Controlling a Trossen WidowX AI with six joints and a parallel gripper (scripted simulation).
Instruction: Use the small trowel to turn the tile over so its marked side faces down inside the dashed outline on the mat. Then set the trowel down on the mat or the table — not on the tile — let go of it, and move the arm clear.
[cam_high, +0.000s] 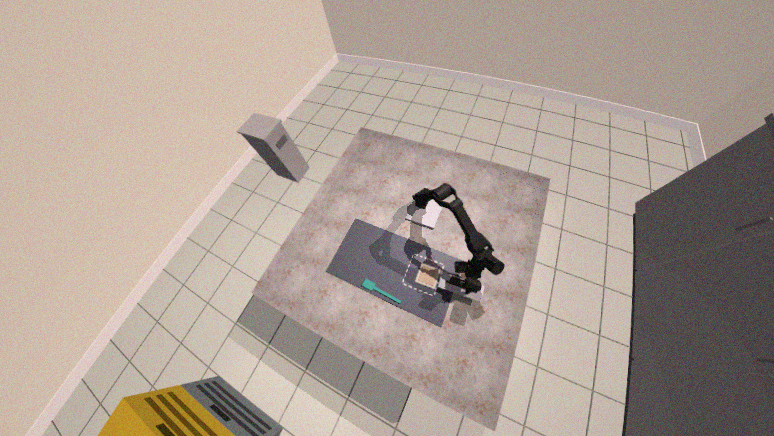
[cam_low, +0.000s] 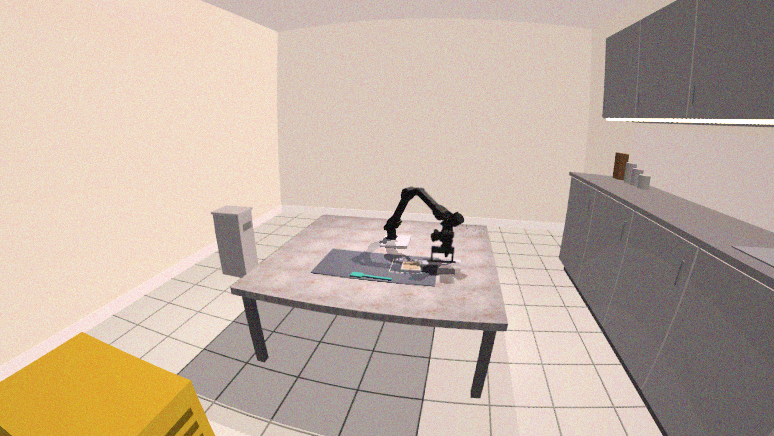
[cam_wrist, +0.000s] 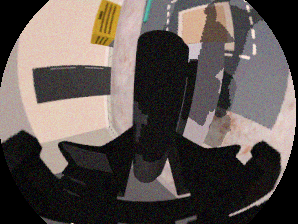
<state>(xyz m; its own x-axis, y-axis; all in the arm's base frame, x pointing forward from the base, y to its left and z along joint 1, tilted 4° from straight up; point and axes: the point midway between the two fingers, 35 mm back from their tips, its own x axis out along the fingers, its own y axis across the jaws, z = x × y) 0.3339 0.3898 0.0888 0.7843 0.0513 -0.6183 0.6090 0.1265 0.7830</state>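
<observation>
My gripper tip is 370 mm to the left of the teal trowel, 170 mm short of it and 80 mm above it. From my gripper tip the other things lie so: dark mat (360 mm to the right, 110 mm below, 30 mm ahead); tile (180 mm to the right, 80 mm below).
</observation>
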